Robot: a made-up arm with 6 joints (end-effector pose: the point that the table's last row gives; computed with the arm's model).
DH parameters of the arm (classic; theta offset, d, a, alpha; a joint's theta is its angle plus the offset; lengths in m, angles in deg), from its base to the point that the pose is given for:
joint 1: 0 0.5 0.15 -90
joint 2: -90 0 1.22 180
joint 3: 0 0 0.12 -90
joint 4: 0 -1.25 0 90
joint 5: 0 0 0 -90
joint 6: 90 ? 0 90
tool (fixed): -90 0 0 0
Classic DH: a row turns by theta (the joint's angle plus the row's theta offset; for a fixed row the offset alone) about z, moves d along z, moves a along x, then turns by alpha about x.
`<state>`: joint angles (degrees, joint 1 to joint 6).
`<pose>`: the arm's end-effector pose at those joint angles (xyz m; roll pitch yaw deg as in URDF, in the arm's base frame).
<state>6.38 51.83 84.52 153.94 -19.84 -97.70</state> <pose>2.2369 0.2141 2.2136 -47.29 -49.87 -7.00</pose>
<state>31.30 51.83 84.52 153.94 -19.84 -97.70</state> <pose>1.9384 1.1367 2.2136 -47.29 -49.87 17.92</pose>
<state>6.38 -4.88 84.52 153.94 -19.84 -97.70</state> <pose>-0.1267 -0.0502 3.1933 96.90 -70.70 -146.81</pose>
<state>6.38 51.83 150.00 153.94 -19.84 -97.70</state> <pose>0.7078 0.0431 2.6873 105.50 -62.59 -154.72</pose>
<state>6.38 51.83 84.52 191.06 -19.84 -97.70</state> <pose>2.2275 0.2648 2.2193 -97.51 -52.03 12.46</pose>
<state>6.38 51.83 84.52 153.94 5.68 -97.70</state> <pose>2.2934 0.2669 2.1411 -57.65 -27.56 9.19</pose>
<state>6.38 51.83 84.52 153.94 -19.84 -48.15</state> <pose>2.2369 0.2141 2.2136 -96.84 -49.87 -7.00</pose>
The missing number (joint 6, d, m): -0.24
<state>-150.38 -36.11 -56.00 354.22 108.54 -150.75</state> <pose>-0.5786 -0.3026 1.4120 -134.08 -84.38 132.55</pose>
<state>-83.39 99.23 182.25 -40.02 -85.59 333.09</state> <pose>0.3337 -1.5430 1.5557 31.39 0.94 -43.51</pose>
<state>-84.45 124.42 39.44 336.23 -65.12 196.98</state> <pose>0.2030 -1.1816 -1.5423 -19.30 29.46 70.72</pose>
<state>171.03 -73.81 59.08 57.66 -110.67 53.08</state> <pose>1.8220 -0.0955 1.6940 -17.84 -4.70 118.55</pose>
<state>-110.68 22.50 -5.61 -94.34 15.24 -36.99</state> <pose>-0.7574 -1.8283 1.0307 123.12 28.17 -127.98</pose>
